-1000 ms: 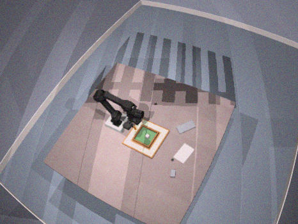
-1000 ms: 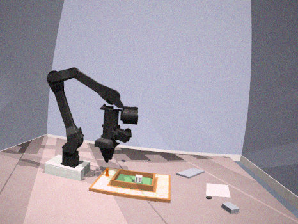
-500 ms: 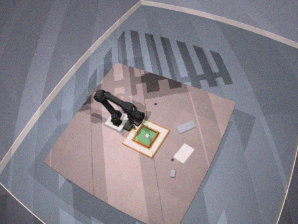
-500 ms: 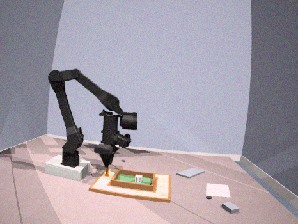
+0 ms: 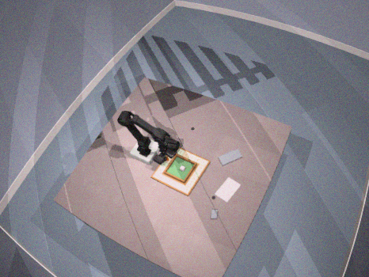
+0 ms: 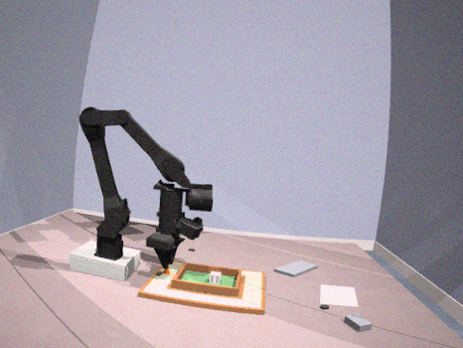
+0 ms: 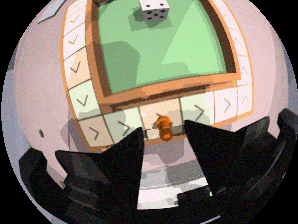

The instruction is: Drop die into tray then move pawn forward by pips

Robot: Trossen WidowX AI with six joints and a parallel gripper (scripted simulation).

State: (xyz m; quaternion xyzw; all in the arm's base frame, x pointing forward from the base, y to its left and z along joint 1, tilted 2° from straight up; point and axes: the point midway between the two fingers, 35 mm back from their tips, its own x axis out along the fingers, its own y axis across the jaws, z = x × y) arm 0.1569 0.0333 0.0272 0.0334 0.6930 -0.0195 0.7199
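The orange pawn lies right at my gripper tip. The rest, counted from my gripper tip: white die (13 cm ahead, 2 cm to the right, 1 cm below); grey flat plate (36 cm ahead, 21 cm to the left, 3 cm below); white sheet (45 cm ahead, 3 cm below, 1 cm to the right).
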